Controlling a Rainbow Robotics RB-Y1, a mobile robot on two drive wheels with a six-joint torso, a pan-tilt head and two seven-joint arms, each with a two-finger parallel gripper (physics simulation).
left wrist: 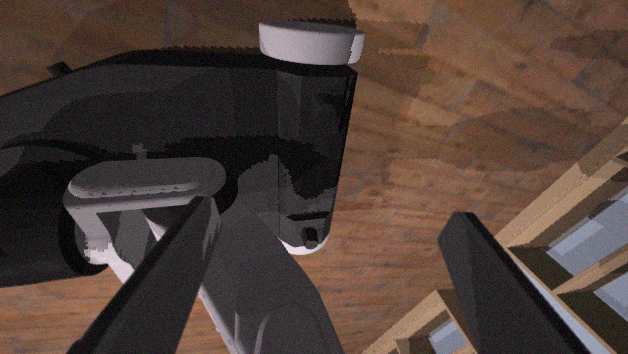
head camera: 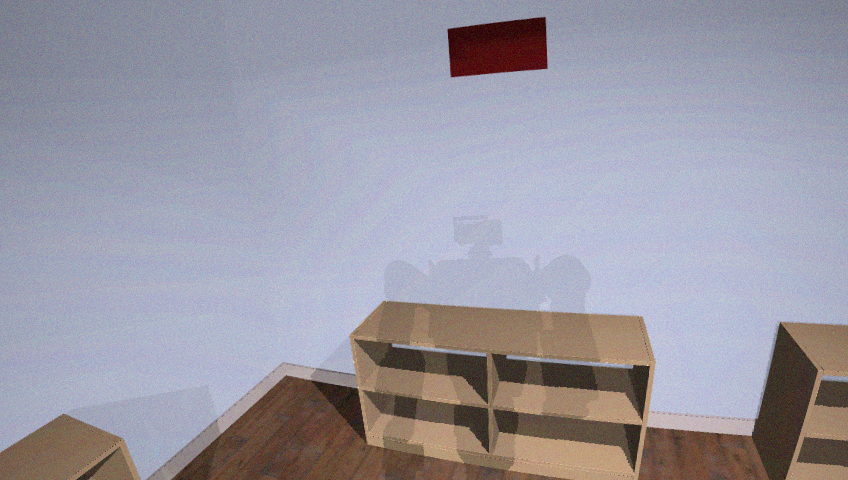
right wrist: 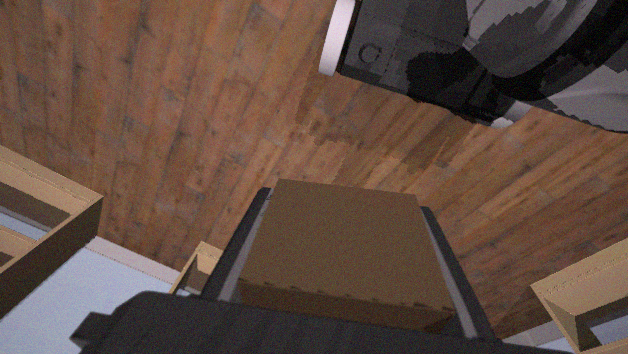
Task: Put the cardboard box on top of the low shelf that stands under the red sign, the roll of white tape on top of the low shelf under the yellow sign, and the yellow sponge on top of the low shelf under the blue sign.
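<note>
The cardboard box is brown and sits between the fingers of my right gripper, which is shut on it above the floor. My left gripper is open with its fingers wide apart. In the head view the red sign hangs on the wall, and the low shelf stands under it with a bare top, crossed by my shadow. Neither gripper shows in the head view. The white tape, the yellow sponge, the yellow sign and the blue sign do not show.
Another low shelf stands at the right edge, and part of a third shows at lower left. Shelf parts show in the left wrist view and right wrist view. My wheeled base shows in both wrist views.
</note>
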